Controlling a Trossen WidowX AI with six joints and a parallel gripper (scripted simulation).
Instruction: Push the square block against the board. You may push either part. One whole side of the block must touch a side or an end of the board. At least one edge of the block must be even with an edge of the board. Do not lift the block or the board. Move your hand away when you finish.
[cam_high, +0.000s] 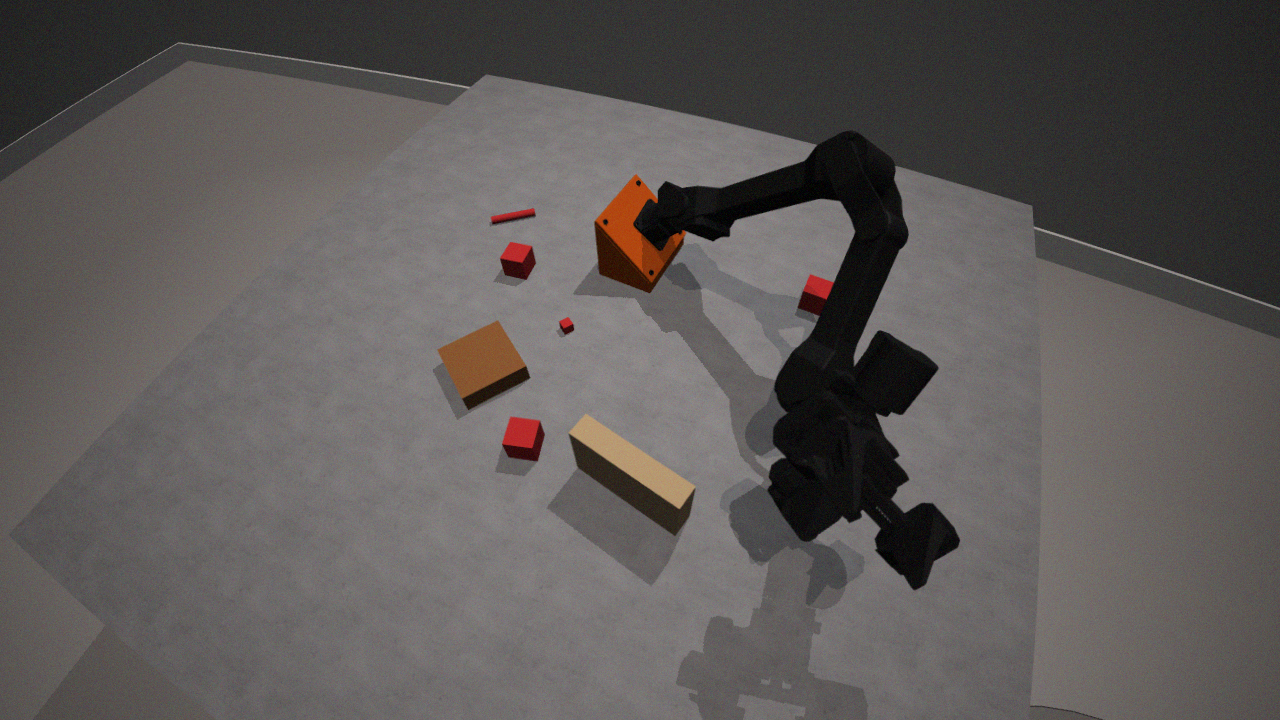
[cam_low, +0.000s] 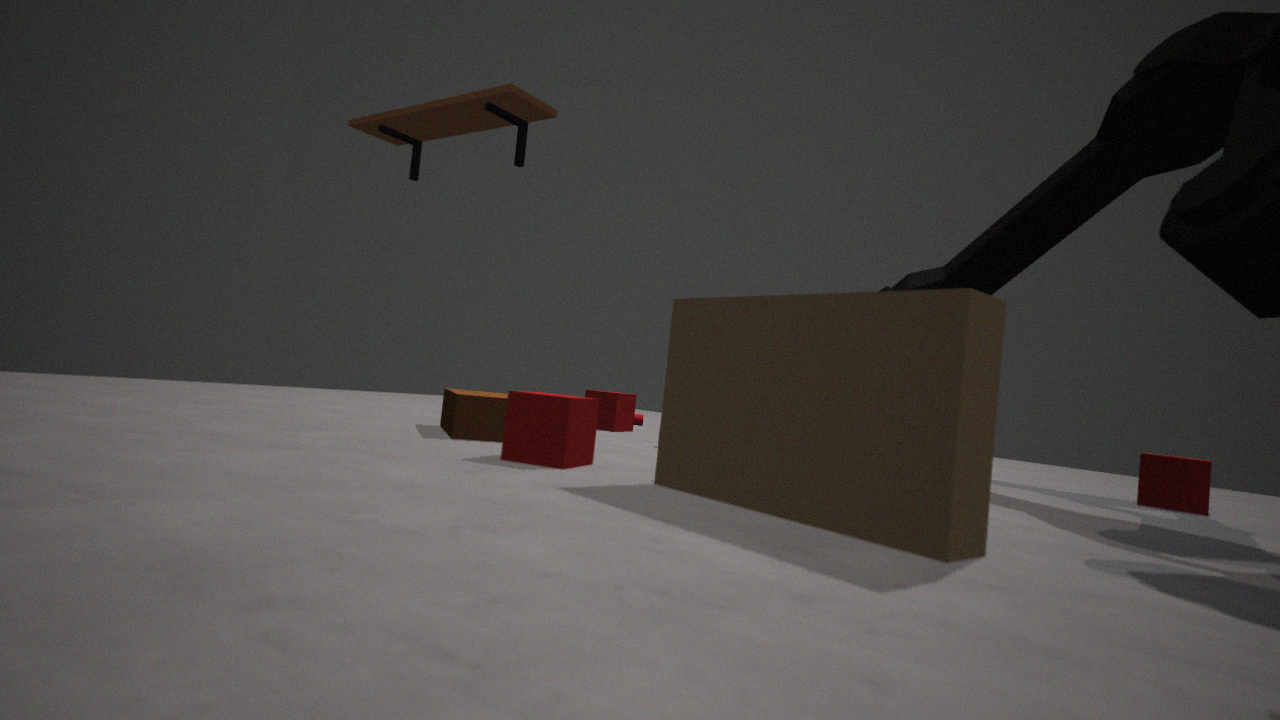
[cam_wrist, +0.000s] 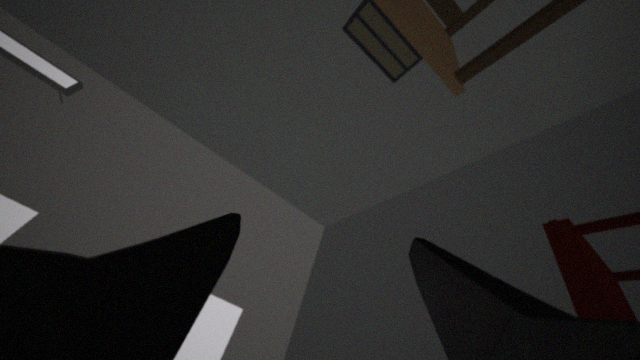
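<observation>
My gripper tip is now 230 mm to the left of the board, 220 mm above it and 60 mm past it. Round my gripper tip: red stick (650 mm to the right, 450 mm behind, 260 mm below); then tiny red cube (430 mm to the right, 260 mm below, 260 mm behind); then square block (510 mm to the right, 250 mm below, 150 mm behind).
</observation>
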